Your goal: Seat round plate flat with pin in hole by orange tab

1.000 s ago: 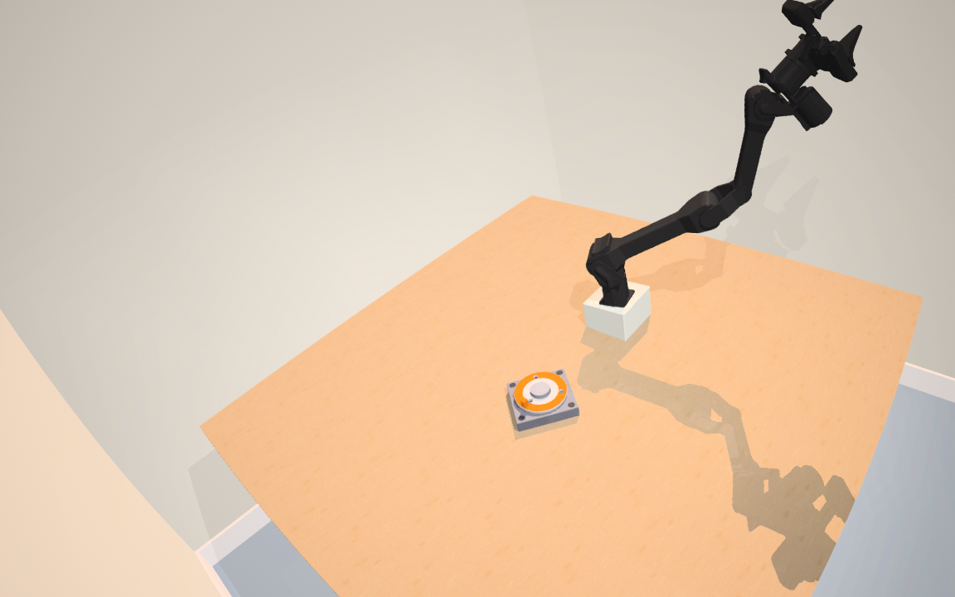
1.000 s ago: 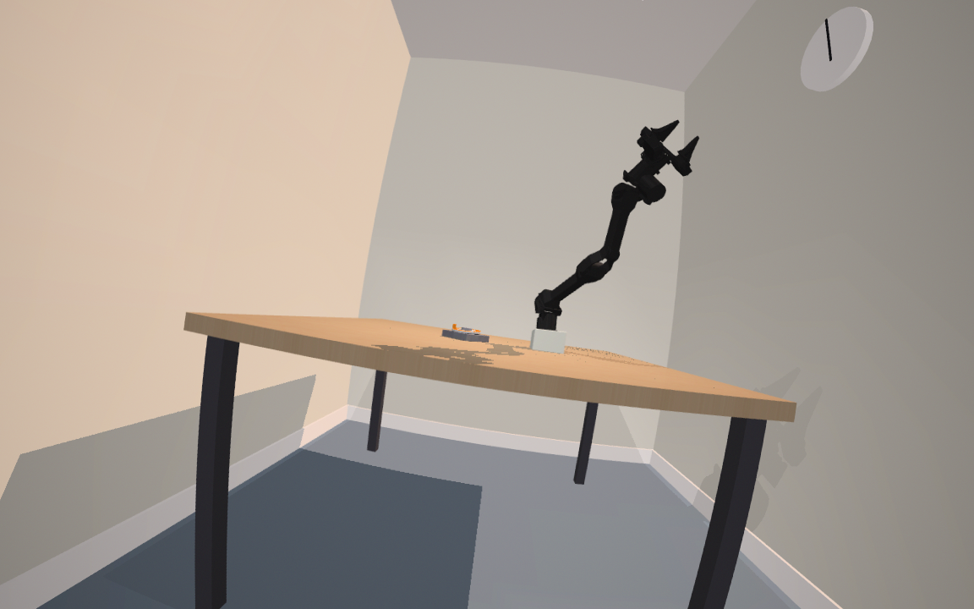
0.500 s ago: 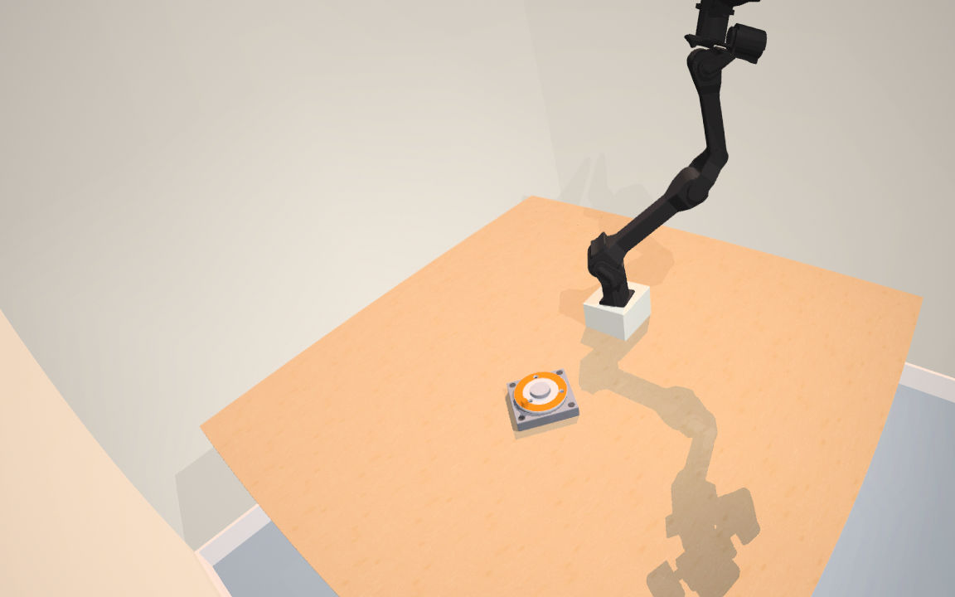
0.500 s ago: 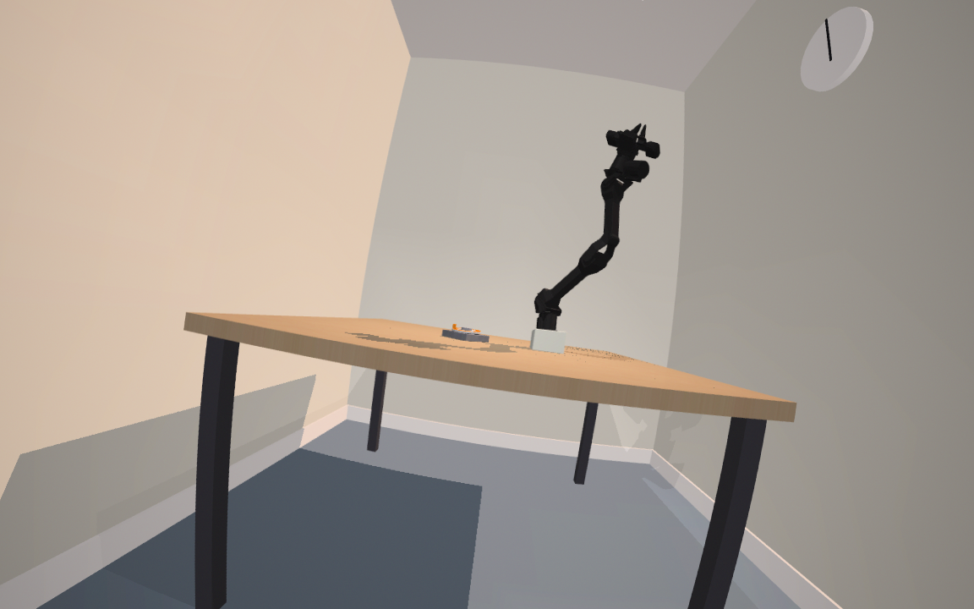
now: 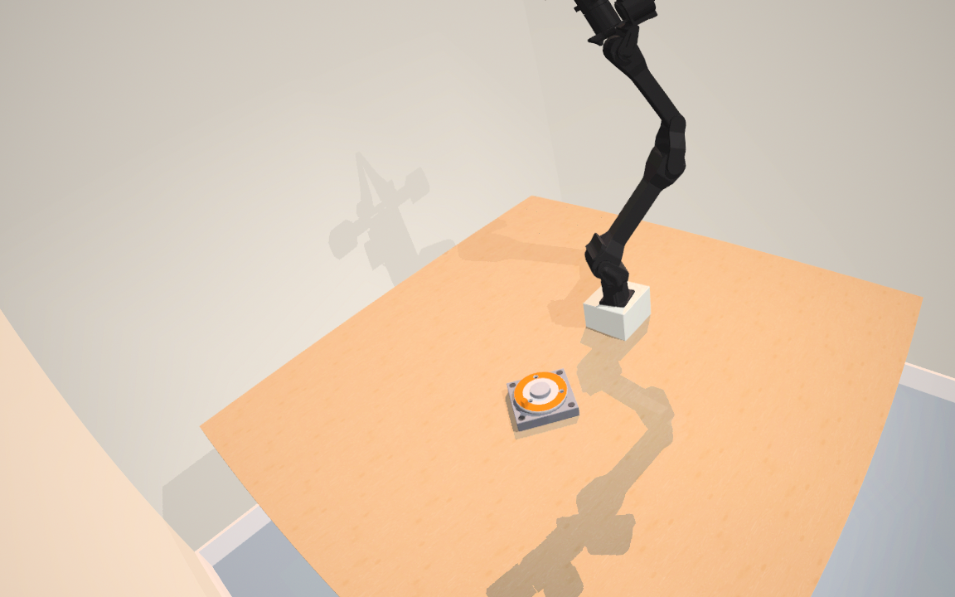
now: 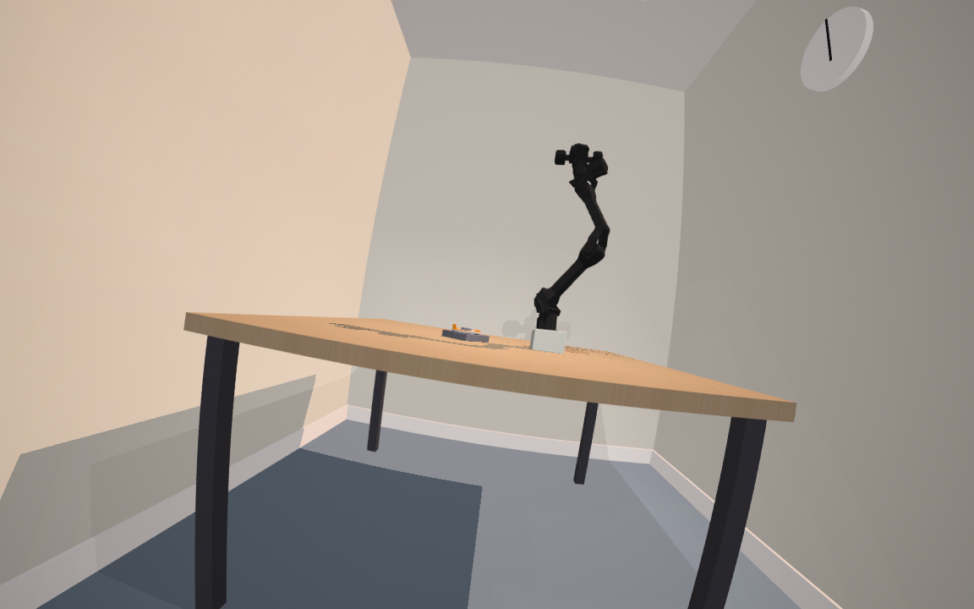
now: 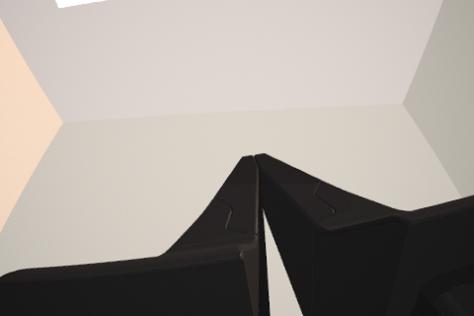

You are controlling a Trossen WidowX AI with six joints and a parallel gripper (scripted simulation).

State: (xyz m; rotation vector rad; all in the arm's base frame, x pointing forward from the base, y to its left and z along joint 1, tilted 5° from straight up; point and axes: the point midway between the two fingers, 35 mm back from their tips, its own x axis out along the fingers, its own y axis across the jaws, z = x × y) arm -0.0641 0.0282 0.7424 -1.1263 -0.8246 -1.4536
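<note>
My gripper tip is 360 mm short of the round plate, 10 mm to the right of it and 810 mm above it. Round my gripper tip: grey square base: 340 mm ahead, 10 mm to the left, 820 mm below.
</note>
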